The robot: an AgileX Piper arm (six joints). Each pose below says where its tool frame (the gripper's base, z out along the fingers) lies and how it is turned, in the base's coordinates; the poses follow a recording.
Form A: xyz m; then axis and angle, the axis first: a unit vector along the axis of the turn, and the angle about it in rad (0 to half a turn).
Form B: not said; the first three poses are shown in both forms.
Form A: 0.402 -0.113 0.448 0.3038 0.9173 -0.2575 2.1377
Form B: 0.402 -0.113 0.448 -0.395 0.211 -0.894 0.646 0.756 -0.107
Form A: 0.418 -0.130 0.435 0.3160 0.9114 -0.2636 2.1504
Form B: 0.418 -0.130 0.435 -0.393 0.225 -0.891 0.666 0.738 -0.107
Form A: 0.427 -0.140 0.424 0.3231 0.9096 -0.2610 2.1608
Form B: 0.427 -0.140 0.424 -0.394 0.241 -0.887 0.674 0.731 -0.101
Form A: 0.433 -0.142 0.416 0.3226 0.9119 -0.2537 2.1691
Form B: 0.433 -0.142 0.416 -0.401 0.250 -0.881 0.670 0.737 -0.095
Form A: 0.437 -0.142 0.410 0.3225 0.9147 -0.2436 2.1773
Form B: 0.437 -0.142 0.410 -0.407 0.263 -0.875 0.663 0.744 -0.085
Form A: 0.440 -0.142 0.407 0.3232 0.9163 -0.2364 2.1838
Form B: 0.440 -0.142 0.407 -0.411 0.273 -0.870 0.660 0.747 -0.077
